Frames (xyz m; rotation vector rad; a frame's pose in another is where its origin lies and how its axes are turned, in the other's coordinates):
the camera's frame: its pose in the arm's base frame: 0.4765 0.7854 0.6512 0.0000 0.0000 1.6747
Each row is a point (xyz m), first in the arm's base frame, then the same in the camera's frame.
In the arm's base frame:
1: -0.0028 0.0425 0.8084
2: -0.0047 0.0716 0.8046
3: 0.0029 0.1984 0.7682
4: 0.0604 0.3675 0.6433
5: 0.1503 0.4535 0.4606
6: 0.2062 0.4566 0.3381
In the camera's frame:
1: -0.6892 0.5538 0.1572
2: -0.6600 0.5526 0.1534
3: -0.5347 0.5319 0.1170
4: -0.3725 0.4572 -0.0079
5: -0.2963 0.3589 -0.1906
6: -0.2990 0.3029 -0.3131

